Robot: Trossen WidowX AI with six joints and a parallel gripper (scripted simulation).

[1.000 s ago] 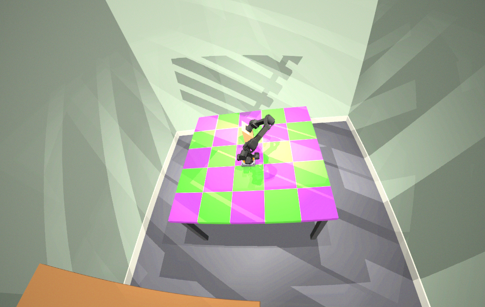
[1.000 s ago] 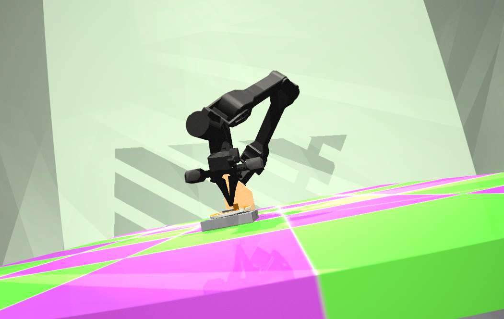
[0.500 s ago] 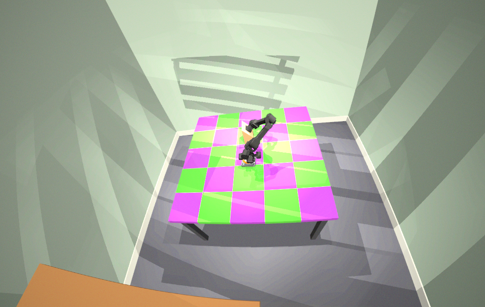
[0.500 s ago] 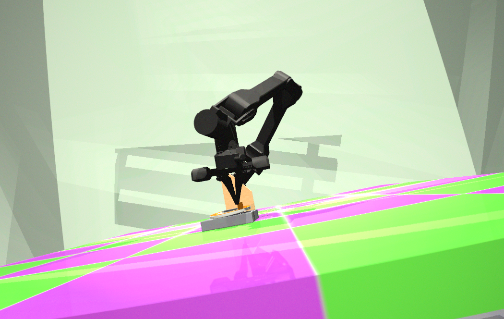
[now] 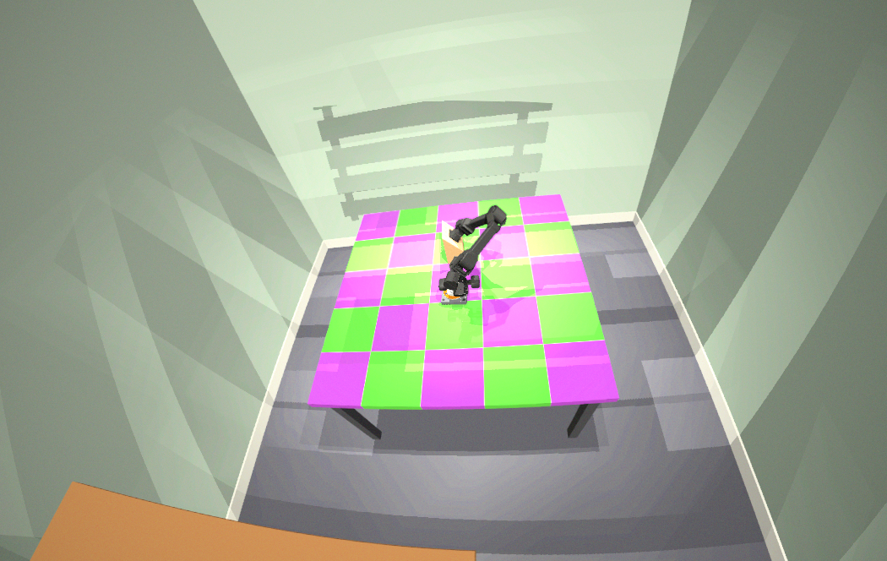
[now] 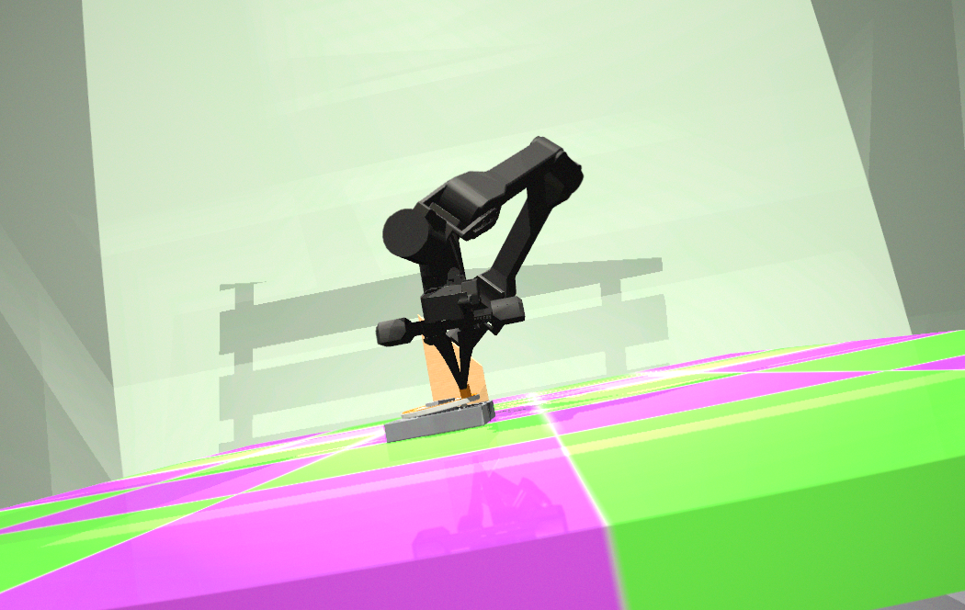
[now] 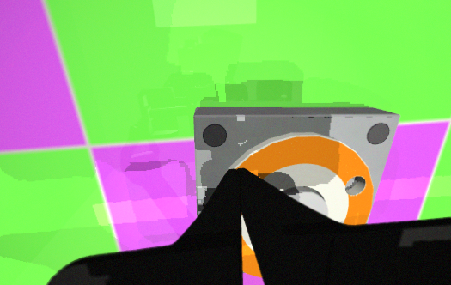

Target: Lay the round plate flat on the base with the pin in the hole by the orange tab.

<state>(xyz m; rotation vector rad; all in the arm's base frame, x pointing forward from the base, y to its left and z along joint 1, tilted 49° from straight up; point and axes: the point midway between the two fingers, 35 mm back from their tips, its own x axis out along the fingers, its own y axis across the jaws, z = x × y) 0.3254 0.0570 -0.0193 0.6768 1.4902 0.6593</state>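
Right now my gripper tip is 3 cm past the round plate, 2 cm to the left of it and 1 cm above it.
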